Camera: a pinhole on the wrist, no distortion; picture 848 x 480 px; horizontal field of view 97.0 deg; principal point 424.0 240.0 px. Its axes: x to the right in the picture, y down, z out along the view. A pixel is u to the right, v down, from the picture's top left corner.
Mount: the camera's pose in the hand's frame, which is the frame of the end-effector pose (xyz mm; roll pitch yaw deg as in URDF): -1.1 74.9 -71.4 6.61 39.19 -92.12
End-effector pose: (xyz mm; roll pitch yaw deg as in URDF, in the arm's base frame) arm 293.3 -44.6 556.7 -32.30 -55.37 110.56
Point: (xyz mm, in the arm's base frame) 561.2 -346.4 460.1
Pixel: 547 25
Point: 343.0 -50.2 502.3
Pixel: 644 90
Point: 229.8 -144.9 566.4
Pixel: 216 211
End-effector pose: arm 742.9 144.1 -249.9 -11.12 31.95 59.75
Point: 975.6 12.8 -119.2
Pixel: 646 225
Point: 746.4 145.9 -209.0
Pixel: 419 243
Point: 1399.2 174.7 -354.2
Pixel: outside the picture
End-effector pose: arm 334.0 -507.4 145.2 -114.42 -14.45 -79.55
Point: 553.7 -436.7 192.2
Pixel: 431 275
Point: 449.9 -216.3 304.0
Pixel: 629 62
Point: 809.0 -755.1 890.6
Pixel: outside the picture
